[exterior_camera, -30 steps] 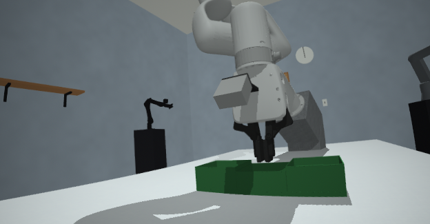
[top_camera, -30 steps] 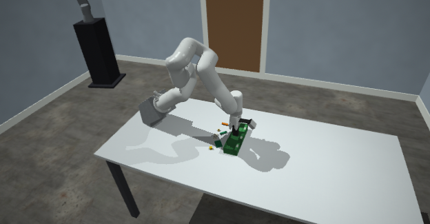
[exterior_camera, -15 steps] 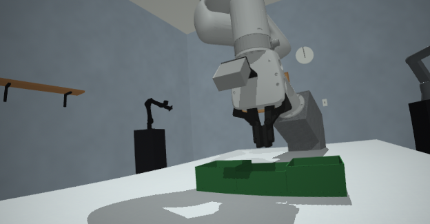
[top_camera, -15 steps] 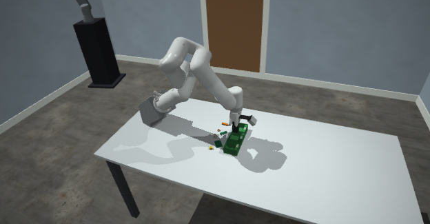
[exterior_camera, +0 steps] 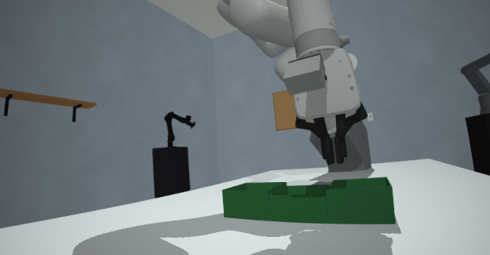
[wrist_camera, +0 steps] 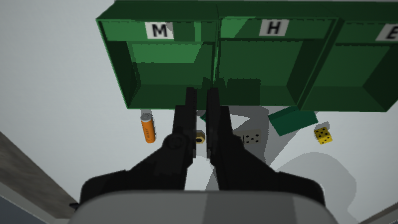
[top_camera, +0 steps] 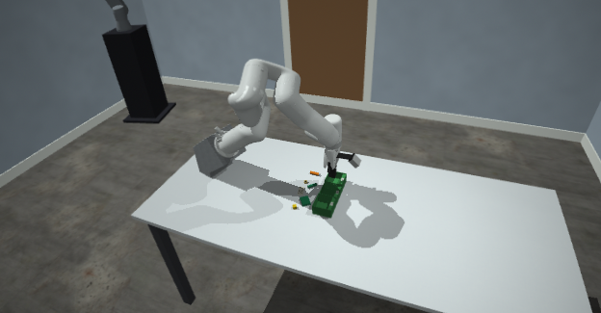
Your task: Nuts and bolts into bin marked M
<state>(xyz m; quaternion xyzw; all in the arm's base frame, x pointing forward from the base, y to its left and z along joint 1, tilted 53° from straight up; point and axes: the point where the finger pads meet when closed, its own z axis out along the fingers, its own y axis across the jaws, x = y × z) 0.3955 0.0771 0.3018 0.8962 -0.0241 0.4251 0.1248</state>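
The brass nut is 130 mm behind my hand, 30 mm to the left of it and 90 mm below it. The rest, counted from my hand: green battery (90 mm behind, 10 mm to the left, 90 mm below); orange battery (90 mm behind, 100 mm to the left, 90 mm below); green bin row (10 mm behind, 50 mm to the right, 70 mm below).
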